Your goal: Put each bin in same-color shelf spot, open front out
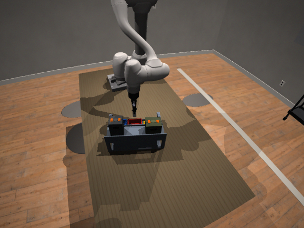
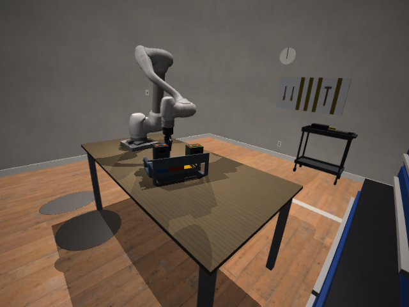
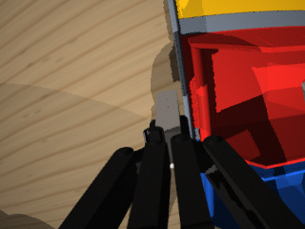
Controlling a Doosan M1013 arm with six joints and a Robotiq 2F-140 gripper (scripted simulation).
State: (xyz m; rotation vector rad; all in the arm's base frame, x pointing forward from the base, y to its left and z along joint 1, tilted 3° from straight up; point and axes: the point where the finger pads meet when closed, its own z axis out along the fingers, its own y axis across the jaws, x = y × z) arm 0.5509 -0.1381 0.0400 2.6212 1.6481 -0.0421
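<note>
Now: the red bin 10 cm ahead of my hand, 5 cm to the right of it and 3 cm below it. Also, from my hand: green toolbox (24 cm ahead, 8 cm above, 1 cm to the left); then dark box (19 cm to the right, 13 cm ahead, 9 cm above); then blue bin (15 cm to the right, 5 cm ahead, 3 cm below).
</note>
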